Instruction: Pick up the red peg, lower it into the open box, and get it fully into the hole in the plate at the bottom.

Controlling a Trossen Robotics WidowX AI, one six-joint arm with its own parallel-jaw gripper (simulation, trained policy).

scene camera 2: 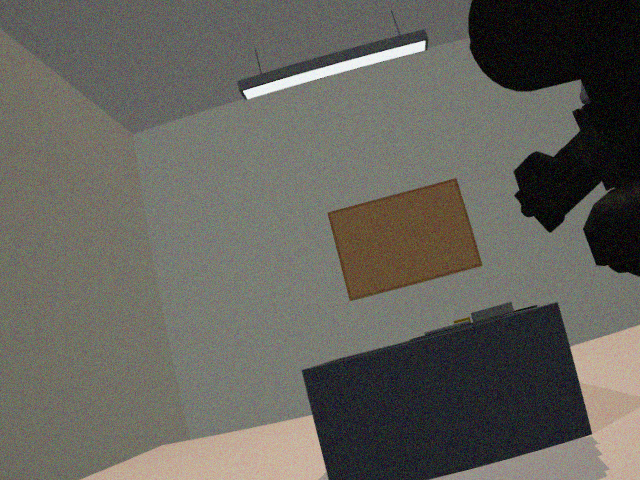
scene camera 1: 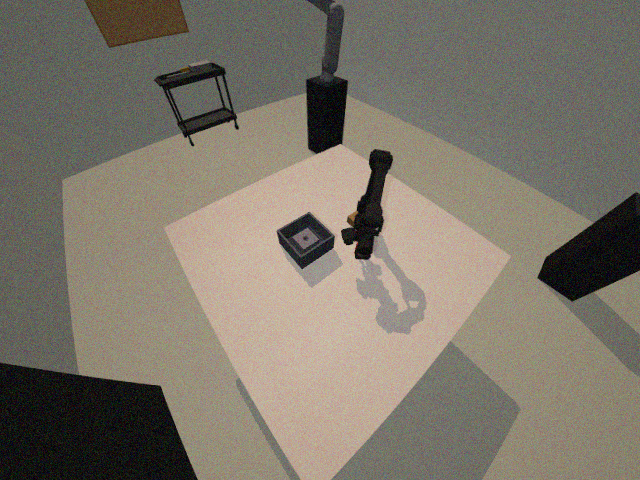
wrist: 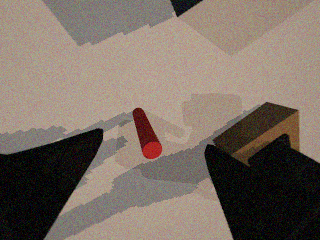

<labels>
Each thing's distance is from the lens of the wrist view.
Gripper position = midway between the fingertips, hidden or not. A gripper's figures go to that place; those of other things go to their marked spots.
my gripper (wrist: 156, 141): 12 cm
red peg (wrist: 151, 148): 9 cm
</labels>
